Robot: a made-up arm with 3 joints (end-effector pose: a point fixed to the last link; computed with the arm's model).
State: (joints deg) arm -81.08 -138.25 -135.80
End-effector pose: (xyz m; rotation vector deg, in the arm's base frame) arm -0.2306 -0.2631 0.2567 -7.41 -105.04 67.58
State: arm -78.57 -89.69 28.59
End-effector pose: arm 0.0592 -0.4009 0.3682 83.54 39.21 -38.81
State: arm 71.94 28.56 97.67
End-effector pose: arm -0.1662 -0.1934 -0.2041 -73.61 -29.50 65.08
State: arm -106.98 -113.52 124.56
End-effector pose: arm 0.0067 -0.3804 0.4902 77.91 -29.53 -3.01
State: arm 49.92 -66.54 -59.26
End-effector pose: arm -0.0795 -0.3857 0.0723 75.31 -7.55 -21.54
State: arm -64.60 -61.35 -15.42
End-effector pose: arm 0.0512 -0.3363 0.2908 46.97 65.92 -47.22
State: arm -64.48 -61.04 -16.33
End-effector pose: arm 0.0508 -0.3362 0.2890 46.25 66.29 -47.75
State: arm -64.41 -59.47 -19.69
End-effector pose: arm 0.0503 -0.3348 0.2821 43.03 67.91 -49.69
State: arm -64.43 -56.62 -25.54
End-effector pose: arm 0.0490 -0.3331 0.2707 37.13 70.55 -53.09
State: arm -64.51 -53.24 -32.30
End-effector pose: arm 0.0466 -0.3326 0.2583 29.99 73.09 -57.05
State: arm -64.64 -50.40 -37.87
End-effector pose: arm 0.0440 -0.3333 0.2491 23.87 74.78 -60.34
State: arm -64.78 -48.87 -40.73
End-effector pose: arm 0.0427 -0.3340 0.2447 20.59 75.53 -62.02
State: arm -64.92 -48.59 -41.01
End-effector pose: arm 0.0429 -0.3338 0.2442 20.08 75.68 -62.16
